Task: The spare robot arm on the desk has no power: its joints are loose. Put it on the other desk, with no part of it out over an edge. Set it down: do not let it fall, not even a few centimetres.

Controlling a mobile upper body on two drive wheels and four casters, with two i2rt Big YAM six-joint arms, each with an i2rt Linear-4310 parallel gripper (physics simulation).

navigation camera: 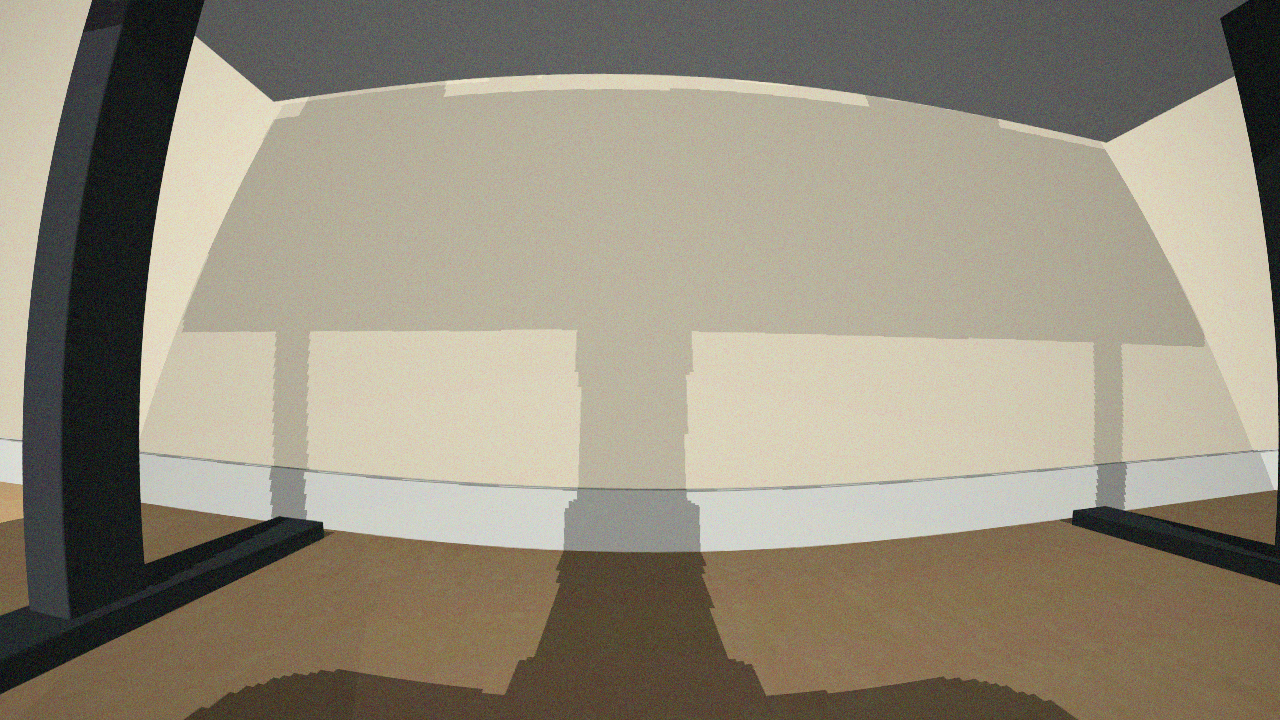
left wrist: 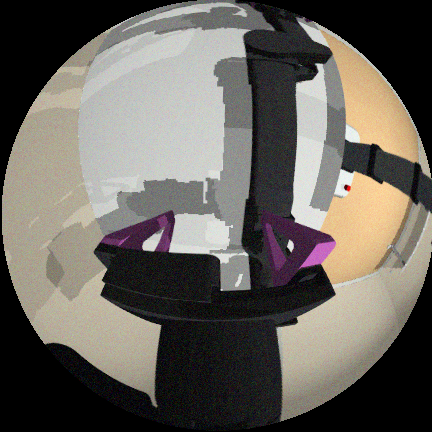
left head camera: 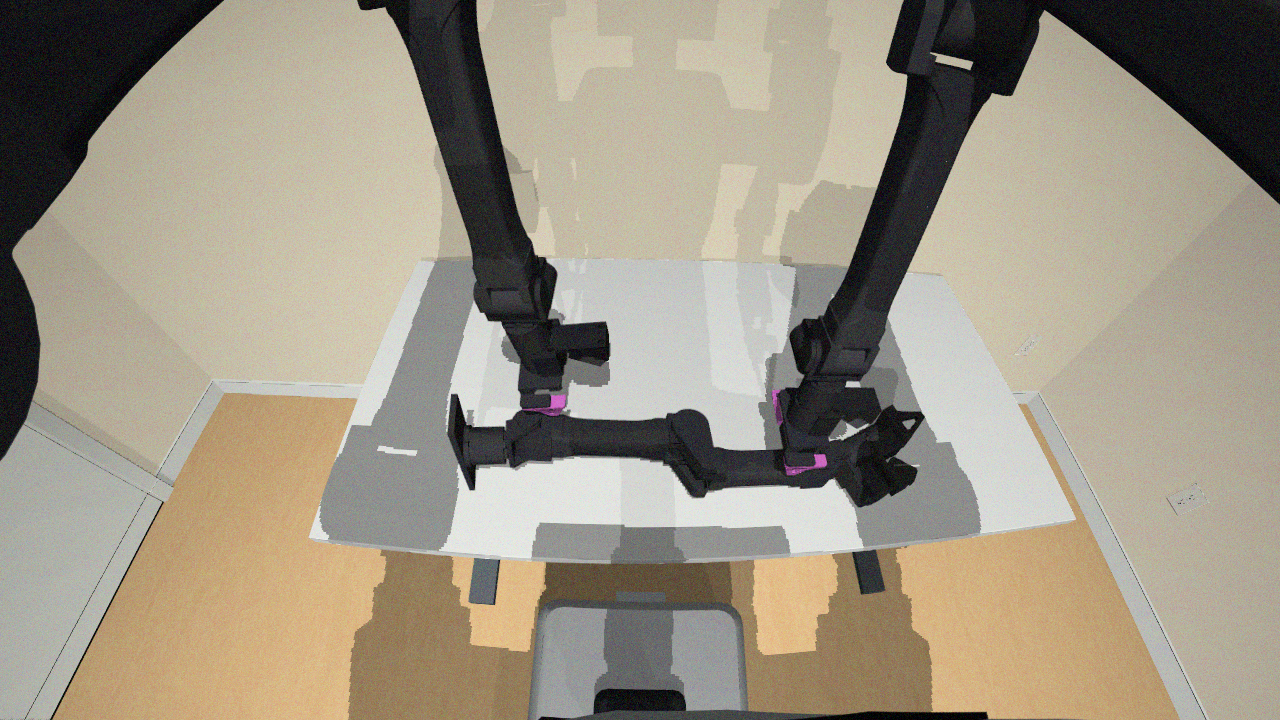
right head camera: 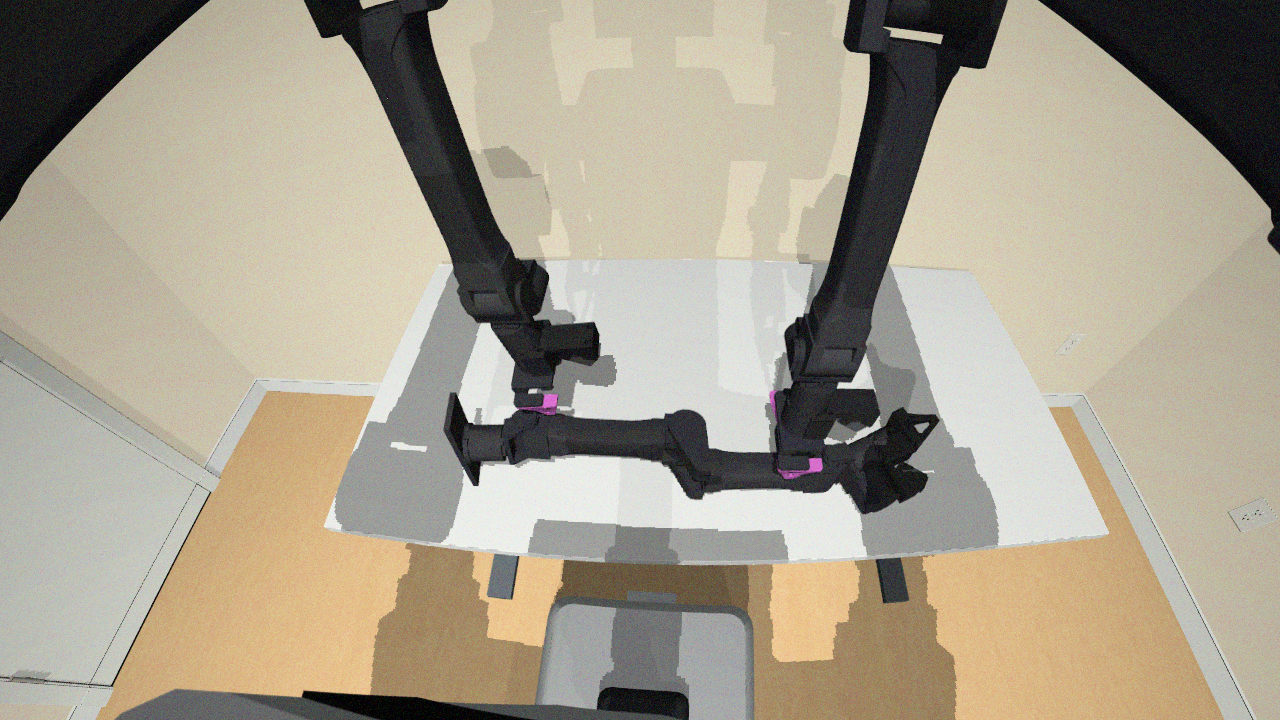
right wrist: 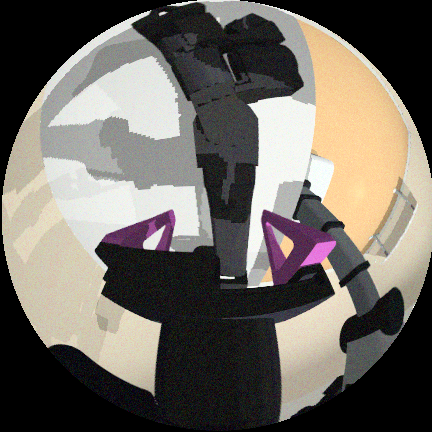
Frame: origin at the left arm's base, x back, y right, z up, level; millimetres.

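Seen in the pictures: left gripper, between the fingertips: (left wrist: 217,214) (left head camera: 556,388) (right head camera: 554,388); right gripper, between the fingertips: (left head camera: 785,448) (right head camera: 785,451) (right wrist: 217,214).
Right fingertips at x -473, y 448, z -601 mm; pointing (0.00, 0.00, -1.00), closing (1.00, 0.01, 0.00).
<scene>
A point is followed by its place in that frame.
The black spare arm (left head camera: 617,438) (right head camera: 617,437) (left wrist: 272,140) (right wrist: 227,130) lies stretched sideways on the white desk (left head camera: 644,358) {x -733, y 209, z -690 mm} (right head camera: 662,358) {x -734, y 232, z -690 mm} (left wrist: 150,125) {x -718, y 177, z -690 mm} (right wrist: 280,135) {x -380, y 532, z -690 mm}, its base plate at the left and its own gripper at the right. My left gripper (left head camera: 542,399) {x -555, y 58, z -561 mm} (right head camera: 537,401) {x -555, y 58, z -561 mm} (left wrist: 217,214) {x -555, y 58, z -561 mm} is open near the base end; in the left wrist view the spare arm runs under one finger, off centre. My right gripper (left head camera: 792,435) {x -473, y 448, z -601 mm} (right head camera: 789,435) {x -473, y 448, z -601 mm} (right wrist: 217,214) {x -473, y 448, z -601 mm} is open, its fingers on either side of the forearm near the spare arm's gripper. The other desk does not show.
A wall stands close behind the desk. My grey base (left head camera: 572,662) {x -162, y 62, z -1150 mm} (right head camera: 581,662) {x -155, y 68, z -1151 mm} is before the desk's front edge. The navigation camera shows the desk's underside (navigation camera: 671,44) and a dark desk leg (navigation camera: 102,313) {x -669, y -239, z -1134 mm}. A pale door (left head camera: 71,537) {x -266, y -1662, z -1152 mm} (right head camera: 80,519) {x -211, y -1661, z -996 mm} is at the left.
</scene>
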